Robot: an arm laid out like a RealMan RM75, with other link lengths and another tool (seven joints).
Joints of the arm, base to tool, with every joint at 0 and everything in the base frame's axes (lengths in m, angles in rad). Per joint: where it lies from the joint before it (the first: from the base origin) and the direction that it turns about. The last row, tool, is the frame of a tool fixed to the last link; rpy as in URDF.
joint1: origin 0 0 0.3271 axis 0 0 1
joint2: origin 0 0 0 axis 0 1 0
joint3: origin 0 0 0.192 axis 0 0 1
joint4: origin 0 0 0 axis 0 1 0
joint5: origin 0 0 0.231 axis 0 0 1
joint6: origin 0 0 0 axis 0 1 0
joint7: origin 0 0 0.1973 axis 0 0 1
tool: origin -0.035 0.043 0.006 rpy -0.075 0 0.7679
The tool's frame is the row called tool.
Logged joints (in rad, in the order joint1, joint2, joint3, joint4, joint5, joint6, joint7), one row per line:
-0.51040 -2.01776 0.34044 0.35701 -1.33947 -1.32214 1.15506
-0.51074 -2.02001 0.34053 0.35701 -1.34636 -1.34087 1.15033
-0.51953 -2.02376 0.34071 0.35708 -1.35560 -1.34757 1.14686
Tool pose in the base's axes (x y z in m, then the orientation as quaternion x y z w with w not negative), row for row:
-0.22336 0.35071 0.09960 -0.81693 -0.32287 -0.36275 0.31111
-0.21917 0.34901 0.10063 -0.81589 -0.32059 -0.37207 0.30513
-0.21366 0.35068 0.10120 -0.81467 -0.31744 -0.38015 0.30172
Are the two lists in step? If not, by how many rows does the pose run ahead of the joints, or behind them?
They are in step.
